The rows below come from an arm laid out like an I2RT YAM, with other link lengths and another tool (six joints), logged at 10 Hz.
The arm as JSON. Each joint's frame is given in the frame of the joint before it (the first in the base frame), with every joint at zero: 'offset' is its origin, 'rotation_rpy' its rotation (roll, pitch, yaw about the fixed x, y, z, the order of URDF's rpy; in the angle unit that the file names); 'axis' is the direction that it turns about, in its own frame. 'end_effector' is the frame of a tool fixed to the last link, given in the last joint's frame.
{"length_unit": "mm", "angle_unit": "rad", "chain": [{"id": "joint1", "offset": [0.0, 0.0, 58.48], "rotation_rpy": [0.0, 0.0, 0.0], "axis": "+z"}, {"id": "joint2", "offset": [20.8, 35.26, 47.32], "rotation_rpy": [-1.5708, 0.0, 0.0], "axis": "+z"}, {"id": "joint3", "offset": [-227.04, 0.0, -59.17], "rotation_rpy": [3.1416, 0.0, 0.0], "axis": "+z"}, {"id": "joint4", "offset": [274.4, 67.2, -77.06], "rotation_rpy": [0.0, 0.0, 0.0], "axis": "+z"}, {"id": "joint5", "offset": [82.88, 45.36, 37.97], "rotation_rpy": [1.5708, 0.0, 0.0], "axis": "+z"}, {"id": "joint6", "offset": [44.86, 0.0, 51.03], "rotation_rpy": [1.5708, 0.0, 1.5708], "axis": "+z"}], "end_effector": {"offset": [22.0, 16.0, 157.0], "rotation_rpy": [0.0, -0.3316, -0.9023]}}
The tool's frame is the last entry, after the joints.
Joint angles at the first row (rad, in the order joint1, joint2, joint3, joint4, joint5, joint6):
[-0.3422, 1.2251, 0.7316, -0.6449, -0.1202, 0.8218]
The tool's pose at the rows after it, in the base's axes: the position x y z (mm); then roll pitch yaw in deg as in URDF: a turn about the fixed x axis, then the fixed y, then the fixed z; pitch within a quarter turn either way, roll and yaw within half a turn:
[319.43, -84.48, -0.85, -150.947, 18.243, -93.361]
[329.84, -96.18, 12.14, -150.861, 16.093, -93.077]
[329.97, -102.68, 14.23, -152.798, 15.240, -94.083]
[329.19, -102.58, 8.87, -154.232, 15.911, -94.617]
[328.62, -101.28, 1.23, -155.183, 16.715, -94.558]
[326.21, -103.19, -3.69, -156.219, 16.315, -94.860]
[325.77, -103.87, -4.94, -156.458, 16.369, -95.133]
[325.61, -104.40, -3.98, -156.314, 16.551, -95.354]
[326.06, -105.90, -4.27, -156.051, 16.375, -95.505]
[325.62, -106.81, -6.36, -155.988, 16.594, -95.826]
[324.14, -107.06, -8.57, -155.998, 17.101, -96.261]
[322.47, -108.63, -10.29, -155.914, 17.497, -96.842]
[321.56, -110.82, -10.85, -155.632, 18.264, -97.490]
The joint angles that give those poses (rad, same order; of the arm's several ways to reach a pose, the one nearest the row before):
[-0.3421, 1.2599, 0.8243, -0.6612, -0.0801, 0.8033]
[-0.3459, 1.3009, 0.8994, -0.6848, -0.0523, 0.7795]
[-0.3495, 1.3424, 0.9501, -0.7213, -0.0292, 0.7732]
[-0.3528, 1.3742, 0.9659, -0.7318, -0.0338, 0.7746]
[-0.3566, 1.3988, 0.9653, -0.7258, -0.0461, 0.7696]
[-0.3579, 1.4137, 0.9649, -0.7256, -0.0360, 0.7640]
[-0.3599, 1.4188, 0.9660, -0.7257, -0.0353, 0.7654]
[-0.3635, 1.4160, 0.9665, -0.7275, -0.0383, 0.7677]
[-0.3659, 1.4144, 0.9627, -0.7201, -0.0361, 0.7685]
[-0.3710, 1.4157, 0.9562, -0.7122, -0.0394, 0.7708]
[-0.3780, 1.4144, 0.9476, -0.7073, -0.0470, 0.7745]
[-0.3881, 1.4113, 0.9387, -0.7018, -0.0533, 0.7777]
[-0.4038, 1.4094, 0.9343, -0.6982, -0.0675, 0.7806]

